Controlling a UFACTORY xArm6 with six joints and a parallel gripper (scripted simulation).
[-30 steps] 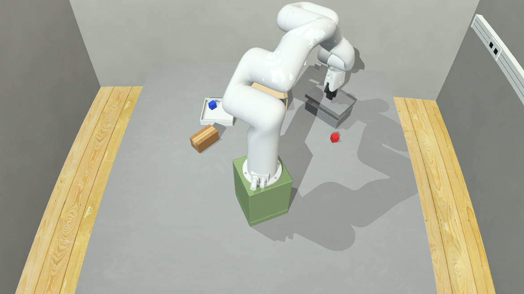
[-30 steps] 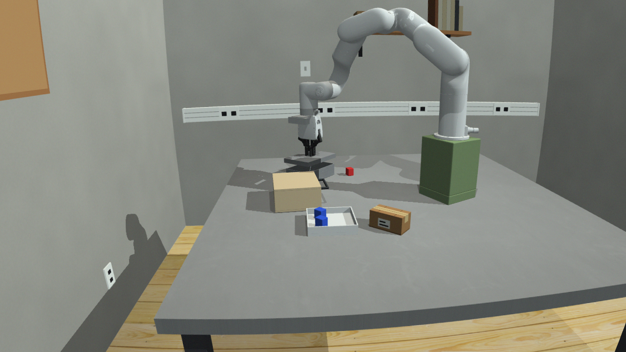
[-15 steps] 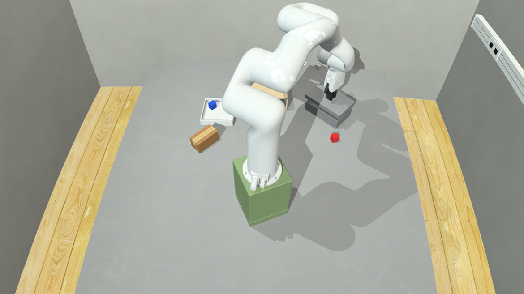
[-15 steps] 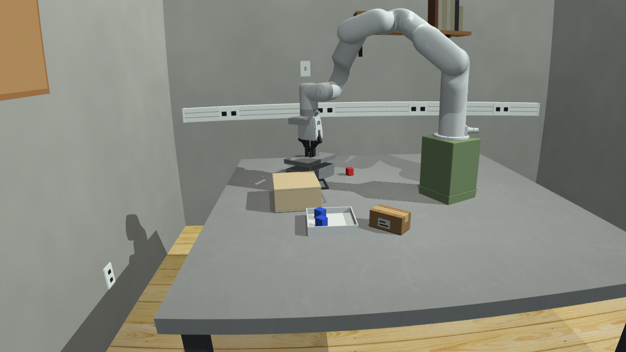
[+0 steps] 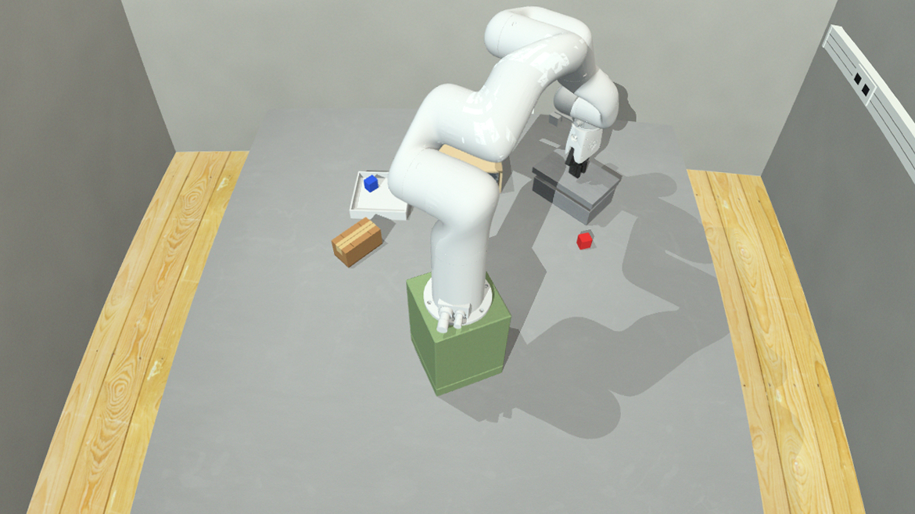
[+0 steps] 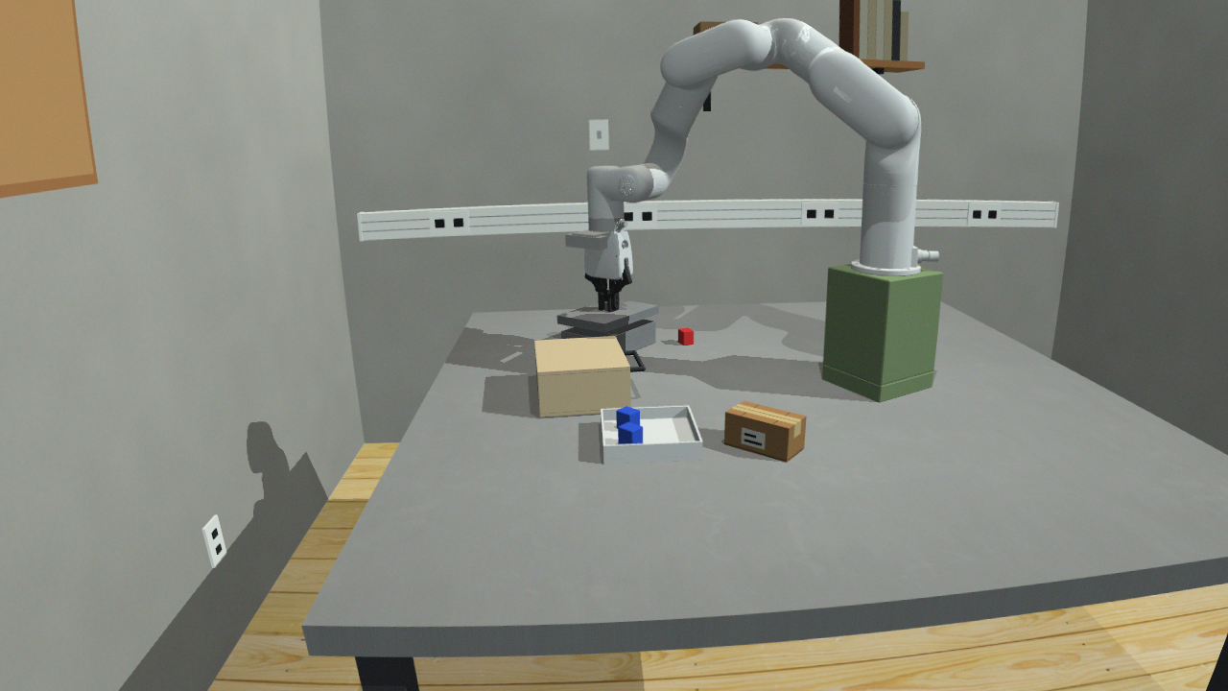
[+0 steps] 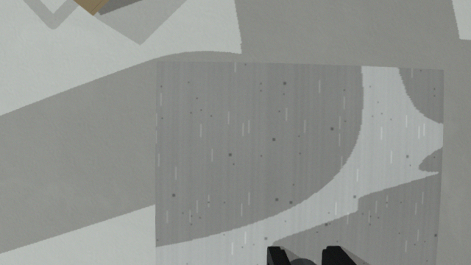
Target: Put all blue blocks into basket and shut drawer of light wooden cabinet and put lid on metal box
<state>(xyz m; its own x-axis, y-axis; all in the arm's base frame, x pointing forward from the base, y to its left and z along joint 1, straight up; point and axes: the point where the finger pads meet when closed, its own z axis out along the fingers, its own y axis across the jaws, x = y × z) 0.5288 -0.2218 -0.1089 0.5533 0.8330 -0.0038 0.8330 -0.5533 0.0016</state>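
Now: the dark metal box 8 cm below my hand. From my hand the other things lie so: light wooden cabinet (2 cm ahead, 30 cm to the left, 7 cm below); then grey metal lid (3 cm below); then red block (17 cm behind, 4 cm to the right, 9 cm below).
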